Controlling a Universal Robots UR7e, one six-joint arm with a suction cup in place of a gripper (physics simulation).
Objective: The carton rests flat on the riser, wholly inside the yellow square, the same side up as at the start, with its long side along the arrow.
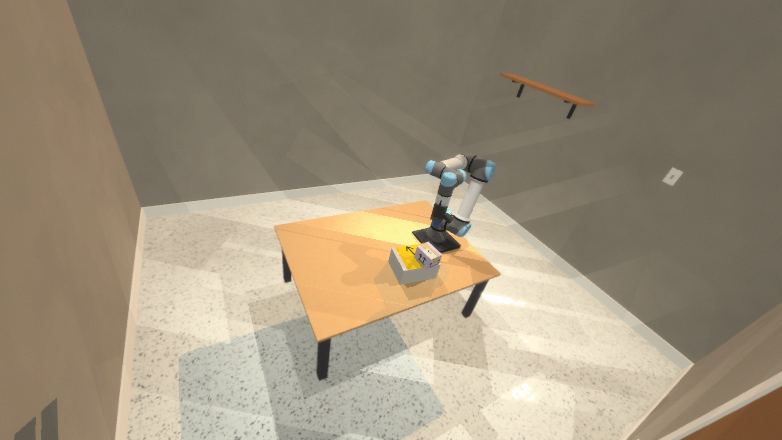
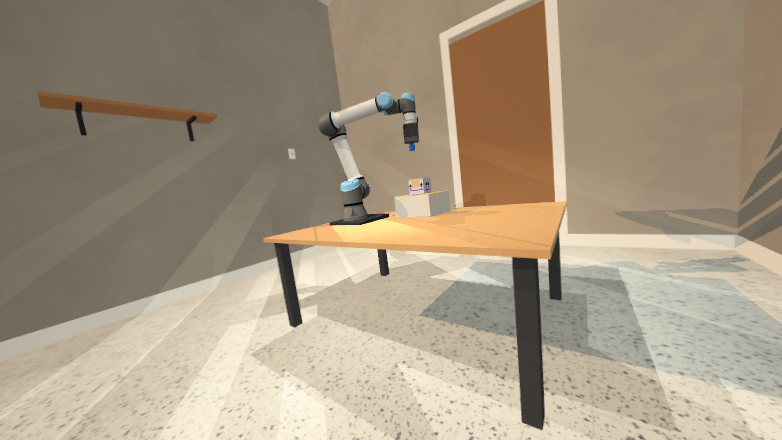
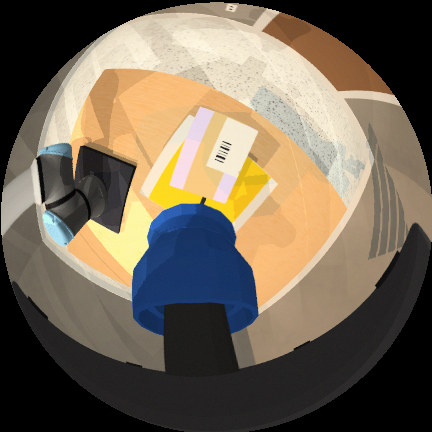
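The carton [image 1: 428, 255] [image 2: 418, 186] [image 3: 199, 155], lilac and white with tan tape and a barcode label, rests flat on the grey-white riser [image 1: 418, 275] [image 2: 412, 206] [image 3: 167, 155]. Up-arrows on its sides point up. It covers part of the yellow square [image 1: 405, 258] [image 3: 167, 187]; its body hides the square's far edge, so I cannot tell whether it is wholly inside. The black arrow [image 1: 409, 250] [image 3: 203, 201] shows partly beside it; the carton's long side looks roughly along it. My blue suction cup [image 1: 435, 223] [image 2: 411, 147] [image 3: 192, 215] is released, empty and well above the carton.
The wooden table [image 1: 333, 262] [image 2: 492, 232] [image 3: 280, 250] bears the riser and the arm's black base plate [image 1: 450, 246] [image 2: 377, 218] [image 3: 117, 190], which lies close to the riser. A wall shelf [image 1: 546, 89] [image 2: 128, 108] is far from the table.
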